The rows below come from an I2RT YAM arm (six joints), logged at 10 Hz.
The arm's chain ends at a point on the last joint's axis. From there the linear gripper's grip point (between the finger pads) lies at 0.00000 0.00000 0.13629 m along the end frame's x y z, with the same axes.
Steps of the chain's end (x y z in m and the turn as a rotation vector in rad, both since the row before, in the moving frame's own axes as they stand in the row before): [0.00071 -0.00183 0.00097 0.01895 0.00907 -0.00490]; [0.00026 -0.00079 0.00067 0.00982 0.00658 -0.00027]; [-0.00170 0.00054 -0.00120 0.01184 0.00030 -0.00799]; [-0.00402 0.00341 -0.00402 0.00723 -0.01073 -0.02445]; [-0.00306 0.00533 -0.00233 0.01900 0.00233 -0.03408]
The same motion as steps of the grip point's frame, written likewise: [0.00194 -0.00442 0.00094 0.01895 0.00907 -0.00490]; [0.00116 -0.00213 0.00066 0.00982 0.00658 -0.00027]; [-0.00167 -0.00107 -0.00121 0.01184 0.00030 -0.00799]; [-0.00549 0.00244 -0.00403 0.00723 -0.01073 -0.02445]; [-0.00279 0.00274 -0.00235 0.01900 0.00233 -0.03408]
